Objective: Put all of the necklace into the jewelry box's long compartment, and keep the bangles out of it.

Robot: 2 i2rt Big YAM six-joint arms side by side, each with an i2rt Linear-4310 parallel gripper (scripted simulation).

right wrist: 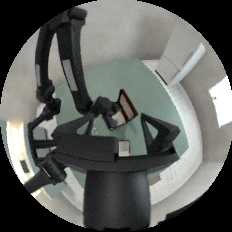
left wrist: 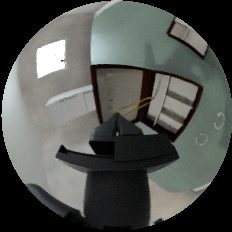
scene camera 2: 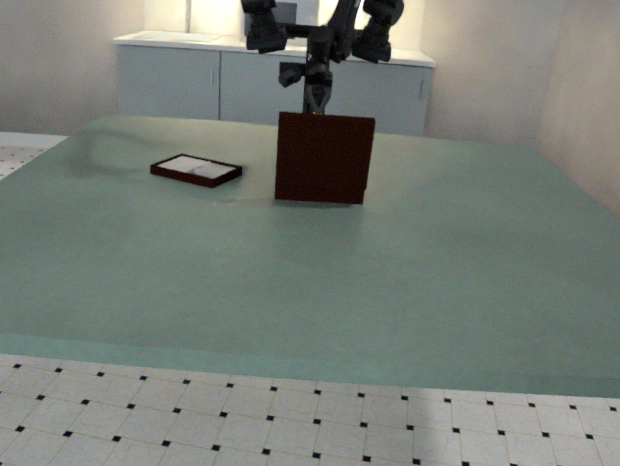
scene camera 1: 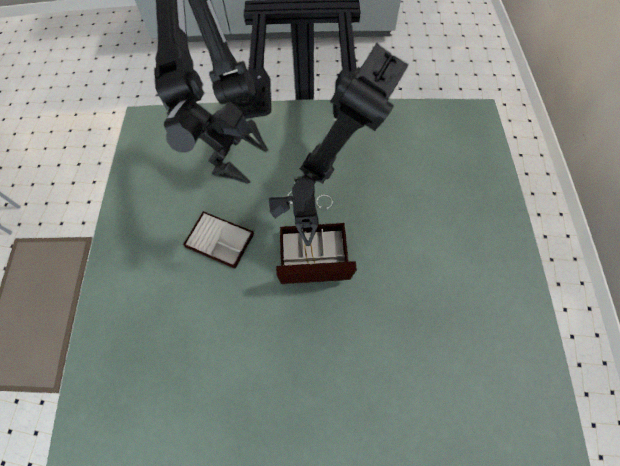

Observation:
In view: my left gripper [scene camera 2: 317, 114], my right gripper [scene camera 1: 258, 166], a jewelry box [scene camera 2: 321, 158] and a shallow tray [scene camera 1: 211, 236].
The jewelry box shows as well in the left wrist view [left wrist: 125, 85] and in scene camera 1 [scene camera 1: 329, 247]. The shallow tray also shows in scene camera 2 [scene camera 2: 182, 162]. My left gripper is seen too in the left wrist view [left wrist: 117, 115].

